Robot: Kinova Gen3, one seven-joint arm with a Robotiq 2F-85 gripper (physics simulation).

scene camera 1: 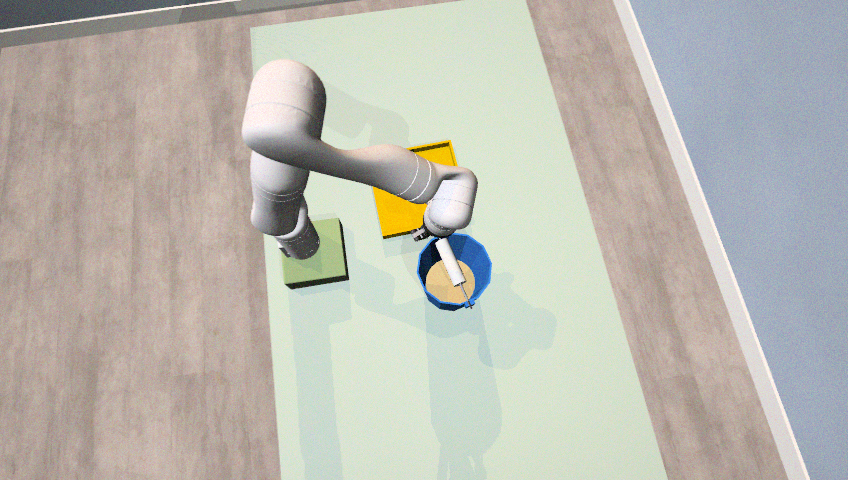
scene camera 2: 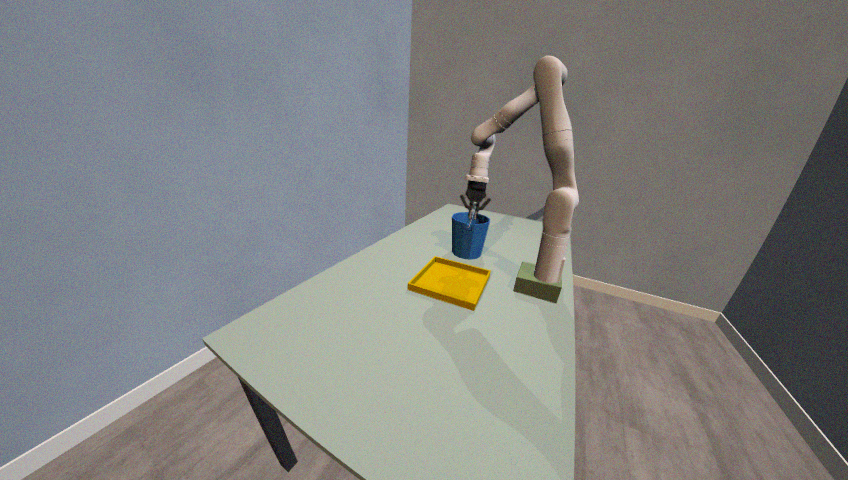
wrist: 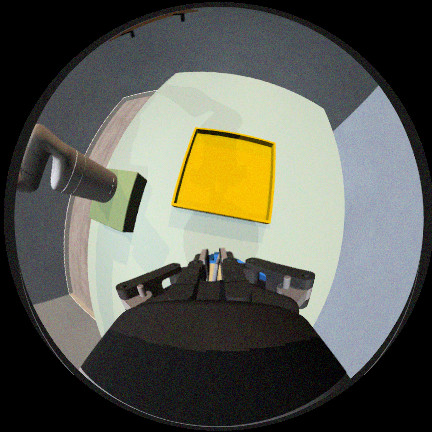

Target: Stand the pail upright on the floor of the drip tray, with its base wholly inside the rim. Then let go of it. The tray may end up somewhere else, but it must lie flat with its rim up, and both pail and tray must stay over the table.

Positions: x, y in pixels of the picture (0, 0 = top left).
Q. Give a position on a yellow drip tray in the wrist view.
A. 226, 173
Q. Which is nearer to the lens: the yellow drip tray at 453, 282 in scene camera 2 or the blue pail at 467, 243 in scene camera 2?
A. The yellow drip tray.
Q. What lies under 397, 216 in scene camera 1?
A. A yellow drip tray.
